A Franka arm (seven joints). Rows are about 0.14 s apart.
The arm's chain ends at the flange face. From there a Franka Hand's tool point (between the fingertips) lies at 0.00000 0.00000 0.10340 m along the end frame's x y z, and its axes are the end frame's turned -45 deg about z.
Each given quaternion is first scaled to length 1.
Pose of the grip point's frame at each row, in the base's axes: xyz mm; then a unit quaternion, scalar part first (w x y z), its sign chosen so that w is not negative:
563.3 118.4 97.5 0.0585 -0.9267 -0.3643 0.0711
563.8 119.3 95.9 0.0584 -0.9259 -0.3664 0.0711
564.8 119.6 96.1 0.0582 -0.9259 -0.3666 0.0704
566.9 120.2 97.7 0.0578 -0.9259 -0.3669 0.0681
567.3 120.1 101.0 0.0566 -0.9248 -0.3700 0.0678
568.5 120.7 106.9 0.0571 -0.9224 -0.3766 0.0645
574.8 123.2 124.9 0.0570 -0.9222 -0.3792 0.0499
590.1 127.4 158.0 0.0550 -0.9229 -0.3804 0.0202
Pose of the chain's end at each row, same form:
581.3 112.5 199.1 0.0268 -0.9956 0.0181 0.0881
581.8 113.5 197.5 0.0267 -0.9956 0.0158 0.0880
582.7 113.8 197.8 0.0268 -0.9957 0.0156 0.0873
584.3 114.3 199.4 0.0273 -0.9959 0.0154 0.0850
584.6 114.5 202.8 0.0263 -0.9960 0.0121 0.0843
585.2 114.8 208.8 0.0281 -0.9963 0.0051 0.0814
588.8 116.2 227.1 0.0336 -0.9971 0.0026 0.0679
598.3 118.5 260.7 0.0431 -0.9983 0.0017 0.0397

